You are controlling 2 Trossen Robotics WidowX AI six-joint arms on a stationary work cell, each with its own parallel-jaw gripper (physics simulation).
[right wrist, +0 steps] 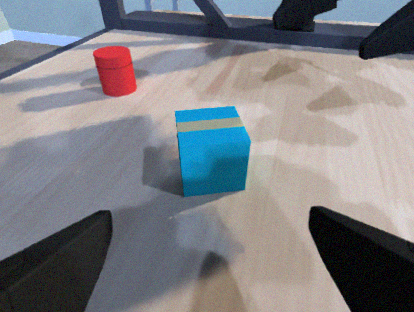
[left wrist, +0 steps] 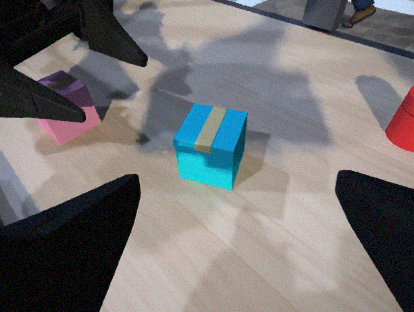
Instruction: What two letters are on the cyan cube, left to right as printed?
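Where they show: left gripper, fingertip midpoint: (right wrist: 311, 35) (left wrist: 236, 182); right gripper, fingertip midpoint: (right wrist: 212, 218) (left wrist: 118, 87); left arm's base, origin of the base link: (right wrist: 294, 26).
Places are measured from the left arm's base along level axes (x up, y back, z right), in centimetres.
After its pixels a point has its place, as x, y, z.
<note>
A cyan cube (left wrist: 206, 162) @(0.8, -37.3, 1.2) (right wrist: 214, 162) @(1.1, -40.5, 2.1) stands upright on the table, with a tan tape strip across its top that folds a little way down one side. No letters show on the faces visible in either view. My left gripper (left wrist: 236, 182) @(6.9, -31.6, -2.2) is open, its fingertips wide apart on either side of and nearer than the cube in the left wrist view. My right gripper (right wrist: 212, 218) @(3.7, -46.8, 0.3) is open and empty, its fingertips nearer than the cube in the right wrist view. The cube touches neither gripper. Its underside and some sides are hidden.
A red cylinder (left wrist: 404, 122) @(0.4, -28.6, 16.4) (right wrist: 117, 72) @(0.9, -29.2, 16.9) stands on the wooden table (left wrist: 250, 235) @(-1.9, -31.9, 0.2) (right wrist: 280, 235) @(-1.9, -42.6, -2.9). A pink cube (left wrist: 70, 122) @(-0.1, -50.9, -3.7) with a dark strip on top lies partly behind the other arm's dark finger at the left wrist view's left. A dark frame (right wrist: 250, 36) @(-1.1, -4.1, 6.9) borders the table.
</note>
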